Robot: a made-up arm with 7 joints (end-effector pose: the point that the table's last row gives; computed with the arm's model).
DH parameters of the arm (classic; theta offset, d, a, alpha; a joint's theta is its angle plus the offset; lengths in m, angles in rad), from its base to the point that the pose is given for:
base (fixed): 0 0 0 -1.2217
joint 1: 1.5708 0 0 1.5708
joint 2: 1.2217 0 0 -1.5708
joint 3: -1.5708 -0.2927 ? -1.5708
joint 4: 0 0 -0.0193 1.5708
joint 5: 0 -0.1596 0 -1.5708
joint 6: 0 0 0 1.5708
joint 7: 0 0 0 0
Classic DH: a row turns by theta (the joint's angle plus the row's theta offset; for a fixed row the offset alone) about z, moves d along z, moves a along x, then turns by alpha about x.
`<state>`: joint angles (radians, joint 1 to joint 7).
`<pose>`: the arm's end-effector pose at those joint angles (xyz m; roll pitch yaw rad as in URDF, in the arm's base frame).
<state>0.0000 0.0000 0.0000 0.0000 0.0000 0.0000 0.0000</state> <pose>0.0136 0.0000 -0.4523 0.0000 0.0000 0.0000</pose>
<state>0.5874 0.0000 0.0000 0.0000 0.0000 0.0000 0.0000</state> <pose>-0.2242 -0.0218 -0.3924 0.0631 0.5478 0.2239</pose>
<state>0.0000 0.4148 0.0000 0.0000 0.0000 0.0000 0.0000</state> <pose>0.0136 0.1823 -0.4139 0.4148 0.0000 0.0000</pose>
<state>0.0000 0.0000 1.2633 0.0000 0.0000 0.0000 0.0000</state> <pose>0.0041 0.0130 -0.4523 0.0000 0.0000 1.2633</pose>
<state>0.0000 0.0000 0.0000 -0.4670 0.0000 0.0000 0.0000</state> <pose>0.0875 0.0000 -0.4439 0.0000 -0.4670 0.0000</pose>
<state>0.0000 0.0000 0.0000 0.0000 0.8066 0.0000 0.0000</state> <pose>0.0136 0.0000 -0.4523 0.0000 0.0000 0.8066</pose>
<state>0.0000 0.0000 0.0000 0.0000 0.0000 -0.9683 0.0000</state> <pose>0.0136 0.0000 -0.4523 0.0000 -0.9683 0.0000</pose>
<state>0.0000 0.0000 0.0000 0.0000 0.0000 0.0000 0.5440</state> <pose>0.0136 0.0000 -0.4523 0.0000 0.0000 0.5440</pose>
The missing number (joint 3, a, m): 0.0329
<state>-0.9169 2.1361 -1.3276 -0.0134 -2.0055 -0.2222 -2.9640</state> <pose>-0.0629 0.4003 0.2021 2.1253 -0.9619 -0.1293</pose>
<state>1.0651 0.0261 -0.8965 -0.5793 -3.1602 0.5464 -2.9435</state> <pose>-0.3083 -0.1190 -0.3041 -0.6057 -0.1054 0.0406</pose>
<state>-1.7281 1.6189 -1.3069 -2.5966 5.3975 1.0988 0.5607</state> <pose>0.1636 0.0928 0.0985 2.5648 0.3878 -2.0796</pose>
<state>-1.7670 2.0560 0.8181 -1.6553 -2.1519 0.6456 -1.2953</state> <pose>-0.2028 0.2275 0.1835 1.3836 -0.1095 2.1033</pose>
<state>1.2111 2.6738 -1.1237 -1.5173 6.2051 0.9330 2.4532</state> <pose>0.1168 0.3457 0.0786 1.7048 0.1025 -0.3104</pose>
